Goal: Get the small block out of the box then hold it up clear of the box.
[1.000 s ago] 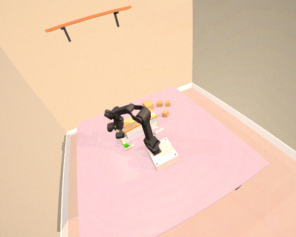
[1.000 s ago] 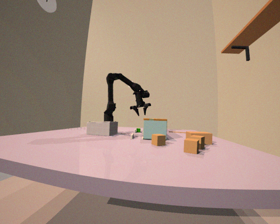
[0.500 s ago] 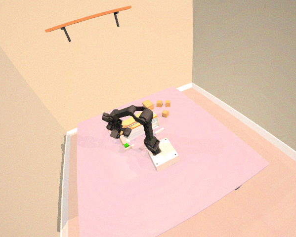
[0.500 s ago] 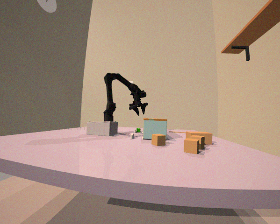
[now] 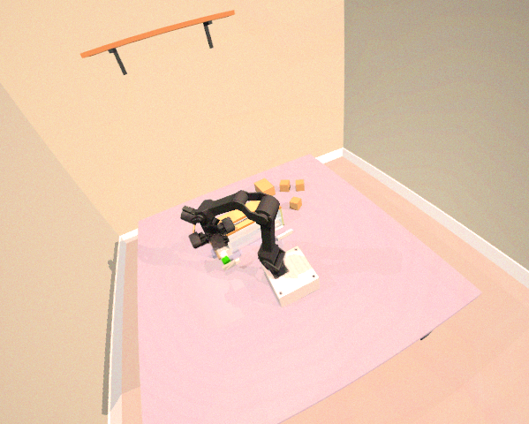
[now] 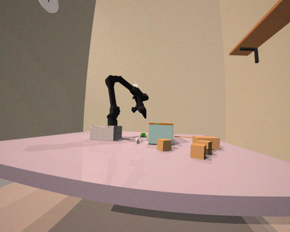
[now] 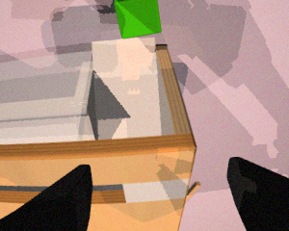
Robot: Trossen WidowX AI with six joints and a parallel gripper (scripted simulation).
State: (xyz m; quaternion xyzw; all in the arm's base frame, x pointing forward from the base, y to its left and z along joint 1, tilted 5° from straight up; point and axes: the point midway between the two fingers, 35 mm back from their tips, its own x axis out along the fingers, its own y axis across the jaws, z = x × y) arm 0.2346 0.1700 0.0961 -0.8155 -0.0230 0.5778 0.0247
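My gripper tip is 15 cm above the green block and 1 cm past it. Also, from my gripper tip: clear-fronted box (16 cm to the right, 10 cm below, 7 cm ahead); then thin orange stick (37 cm ahead, 16 cm below, 7 cm to the left).
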